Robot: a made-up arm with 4 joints. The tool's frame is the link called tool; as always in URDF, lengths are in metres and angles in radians. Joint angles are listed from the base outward. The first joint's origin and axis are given. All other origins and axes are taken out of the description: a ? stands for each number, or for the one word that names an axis. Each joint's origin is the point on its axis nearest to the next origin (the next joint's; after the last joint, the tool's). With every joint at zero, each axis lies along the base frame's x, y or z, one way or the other. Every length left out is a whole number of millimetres.
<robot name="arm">
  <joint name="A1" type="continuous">
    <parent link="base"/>
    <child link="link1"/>
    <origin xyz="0 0 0.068" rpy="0 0 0"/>
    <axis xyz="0 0 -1"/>
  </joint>
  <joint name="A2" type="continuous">
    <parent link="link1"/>
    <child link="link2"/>
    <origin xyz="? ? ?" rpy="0 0 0"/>
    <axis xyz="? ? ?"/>
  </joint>
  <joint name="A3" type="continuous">
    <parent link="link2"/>
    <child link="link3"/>
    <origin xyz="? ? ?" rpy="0 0 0"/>
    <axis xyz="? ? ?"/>
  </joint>
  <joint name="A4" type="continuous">
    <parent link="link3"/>
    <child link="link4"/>
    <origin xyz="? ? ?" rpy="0 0 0"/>
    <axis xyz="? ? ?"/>
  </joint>
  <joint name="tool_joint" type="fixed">
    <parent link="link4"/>
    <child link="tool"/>
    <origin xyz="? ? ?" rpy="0 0 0"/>
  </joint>
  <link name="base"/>
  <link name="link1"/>
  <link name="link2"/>
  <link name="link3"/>
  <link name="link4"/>
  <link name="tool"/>
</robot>
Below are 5 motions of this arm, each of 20 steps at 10 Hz.
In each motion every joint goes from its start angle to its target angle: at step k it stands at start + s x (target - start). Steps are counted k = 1, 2, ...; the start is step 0. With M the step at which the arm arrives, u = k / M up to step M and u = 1 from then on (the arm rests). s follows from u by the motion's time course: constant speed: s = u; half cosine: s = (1 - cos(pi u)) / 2; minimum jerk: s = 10 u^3 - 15 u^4 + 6 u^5.
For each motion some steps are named. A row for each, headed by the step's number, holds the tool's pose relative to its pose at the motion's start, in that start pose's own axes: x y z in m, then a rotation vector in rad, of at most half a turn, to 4 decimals.
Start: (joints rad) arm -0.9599 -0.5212 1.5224 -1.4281
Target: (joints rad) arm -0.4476 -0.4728 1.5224 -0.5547
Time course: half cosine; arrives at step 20
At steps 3, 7, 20:
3: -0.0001 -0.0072 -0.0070 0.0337 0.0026 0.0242
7: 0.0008 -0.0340 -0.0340 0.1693 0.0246 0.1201
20: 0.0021 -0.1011 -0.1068 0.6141 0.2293 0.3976

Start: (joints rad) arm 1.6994 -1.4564 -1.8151 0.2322
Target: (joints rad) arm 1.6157 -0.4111 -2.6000 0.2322
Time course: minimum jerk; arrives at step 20
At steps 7, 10, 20:
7: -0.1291 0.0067 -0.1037 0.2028 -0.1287 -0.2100
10: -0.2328 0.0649 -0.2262 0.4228 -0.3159 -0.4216
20: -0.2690 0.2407 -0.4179 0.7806 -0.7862 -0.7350

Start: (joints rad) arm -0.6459 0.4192 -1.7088 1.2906
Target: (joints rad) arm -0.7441 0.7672 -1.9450 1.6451
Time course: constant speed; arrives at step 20
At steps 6, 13, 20:
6: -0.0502 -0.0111 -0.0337 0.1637 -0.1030 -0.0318
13: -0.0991 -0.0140 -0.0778 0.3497 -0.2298 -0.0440
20: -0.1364 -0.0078 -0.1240 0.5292 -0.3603 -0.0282

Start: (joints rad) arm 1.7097 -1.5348 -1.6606 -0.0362
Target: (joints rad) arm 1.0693 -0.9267 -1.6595 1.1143
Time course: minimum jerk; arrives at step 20
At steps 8, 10, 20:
8: -0.1170 0.0265 -0.1434 0.5655 -0.0191 -0.1956
10: -0.1793 0.0772 -0.2114 0.8858 -0.0455 -0.3131
20: -0.3079 0.2913 -0.2902 1.7194 -0.1904 -0.6763

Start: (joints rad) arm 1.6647 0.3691 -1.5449 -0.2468
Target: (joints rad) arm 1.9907 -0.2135 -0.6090 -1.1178
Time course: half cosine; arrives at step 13
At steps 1, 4, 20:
1: 0.0048 -0.0012 0.0075 -0.0246 -0.0066 0.0069
4: 0.0607 0.0009 0.1172 -0.3683 -0.1173 0.0824
20: -0.0011 0.2533 0.4568 -1.7066 -0.7523 -0.0938

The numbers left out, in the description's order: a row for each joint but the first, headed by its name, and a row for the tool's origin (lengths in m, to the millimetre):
A2: xyz -0.189 -0.102 0, axis 0 1 0
A3: xyz 0.079 0 -0.098, axis -1 0 0
A4: xyz 0 -0.351 -0.085, axis 1 0 0
tool: xyz 0 -0.171 0.003

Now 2 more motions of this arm.
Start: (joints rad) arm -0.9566 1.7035 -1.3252 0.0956
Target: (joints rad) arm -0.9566 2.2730 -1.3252 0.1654
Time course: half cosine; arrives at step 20
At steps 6, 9, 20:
6: -0.0741 -0.0049 -0.0032 0.0144 0.0167 -0.1162
9: -0.1518 -0.0008 -0.0051 0.0293 0.0324 -0.2380
20: -0.3518 0.0563 -0.0035 0.0679 0.0654 -0.5658

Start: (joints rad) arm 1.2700 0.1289 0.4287 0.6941
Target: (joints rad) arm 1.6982 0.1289 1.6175 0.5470
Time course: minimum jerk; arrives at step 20
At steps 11, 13, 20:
11: -0.1157 0.2626 0.2696 -0.7554 0.0336 -0.2558
13: -0.1203 0.3714 0.3127 -0.9704 0.0821 -0.3279
20: -0.0977 0.5269 0.3405 -1.2596 0.1781 -0.4183

